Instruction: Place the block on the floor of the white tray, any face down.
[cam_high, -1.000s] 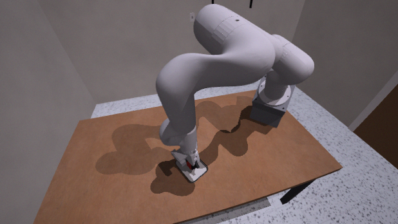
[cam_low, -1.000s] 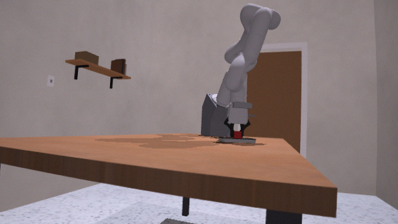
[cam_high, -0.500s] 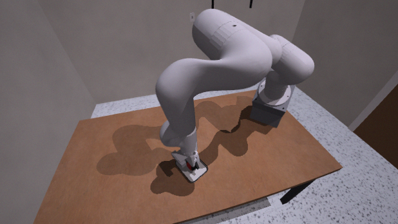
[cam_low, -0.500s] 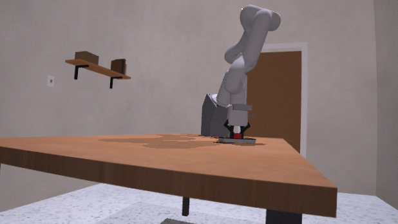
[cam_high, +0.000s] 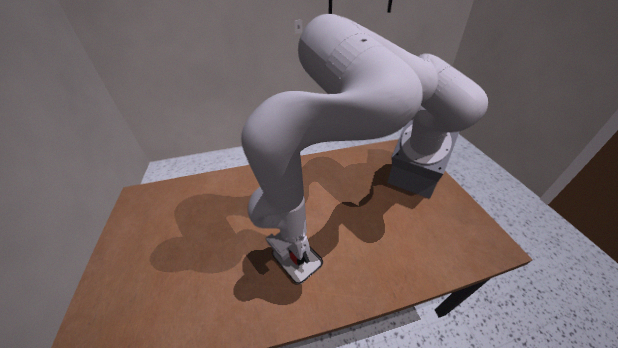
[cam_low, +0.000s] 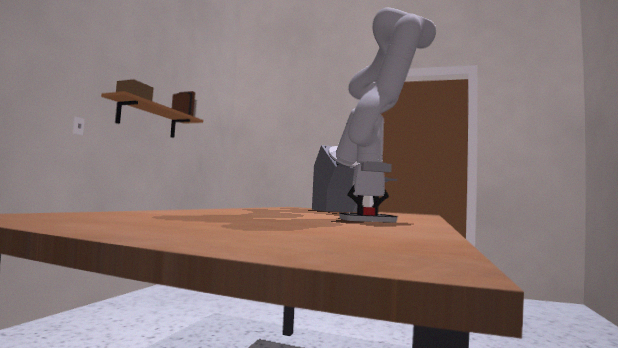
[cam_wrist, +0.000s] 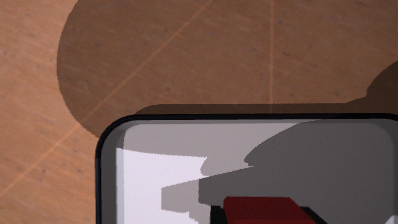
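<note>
Now: the red block right at my hand. Round my hand: white tray (2 cm below).
</note>
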